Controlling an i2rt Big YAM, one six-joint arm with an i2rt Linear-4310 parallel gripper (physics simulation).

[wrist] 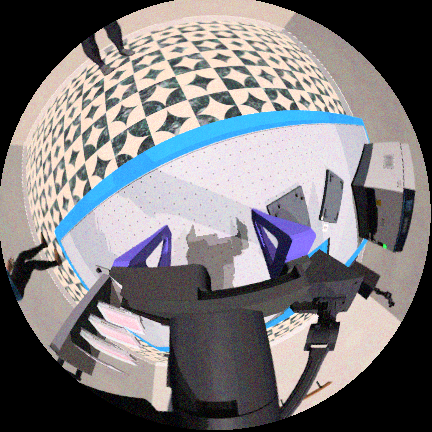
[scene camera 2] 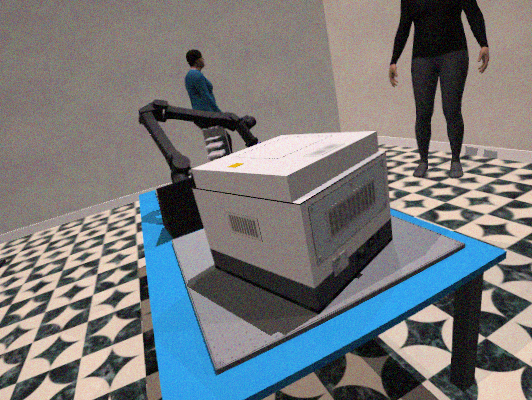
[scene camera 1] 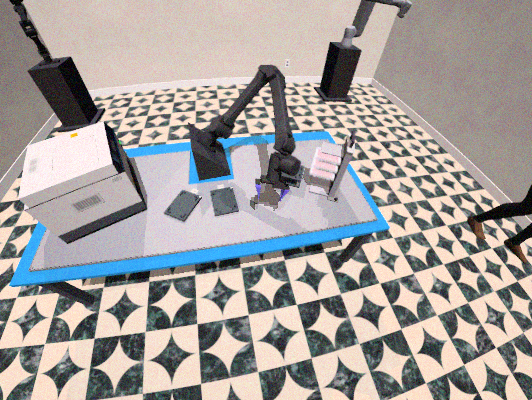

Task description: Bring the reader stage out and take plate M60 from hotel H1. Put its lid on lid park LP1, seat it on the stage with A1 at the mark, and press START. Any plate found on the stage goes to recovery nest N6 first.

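Frame: origin at the arm's base, x right, y ahead, z up, level; centimetres.
Seen in the pictures: gripper, fingertip midpoint: [wrist: 208, 221] [scene camera 1: 269, 199]; arm's base, origin of the base link: [wrist: 329, 301] [scene camera 2: 186, 193] [scene camera 1: 204, 142].
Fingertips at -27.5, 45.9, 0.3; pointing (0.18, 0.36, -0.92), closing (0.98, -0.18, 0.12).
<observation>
Pixels of each thing's top centre, then the offset from my fingertips to it, as dx, dy, dz. Level surfaces: height alone.
- white reader, middle of its top: [scene camera 2: 281, 149] [scene camera 1: 67, 153] +83.9, -23.1, +18.4
- nearer me, middle of its top: [wrist: 296, 223] [scene camera 1: 223, 198] +20.0, -13.1, -11.8
- blue-edged table, its level: dz -15.1
My gripper [scene camera 1: 271, 194] [wrist: 208, 221] is open and empty, its purple fingers above the table between the dark pads and the hotel. The plate hotel [scene camera 1: 345, 170] [wrist: 80, 316] stands at the right end of the table in scene camera 1, with several pale, pink-tinted plates [scene camera 1: 327, 161] [wrist: 120, 317] stacked in it; their labels are unreadable. The white reader [scene camera 1: 75, 170] [scene camera 2: 260, 220] [wrist: 385, 190] stands at the other end. I cannot see its stage extended. Two dark flat pads, one nearer the reader [scene camera 1: 183, 205] [wrist: 332, 195] and one nearer me [scene camera 1: 224, 201] [wrist: 290, 205], lie between; their labels are unreadable.
The blue-edged table [scene camera 1: 200, 257] [scene camera 2: 440, 272] [wrist: 150, 159] carries everything. The arm's black base [scene camera 1: 210, 160] [scene camera 2: 177, 207] stands at its back edge. A person in blue [scene camera 2: 200, 90] stands beyond the hotel; another in black [scene camera 2: 440, 65] stands farther off. Other arms stand on black pedestals [scene camera 1: 65, 92] [scene camera 1: 340, 70].
</observation>
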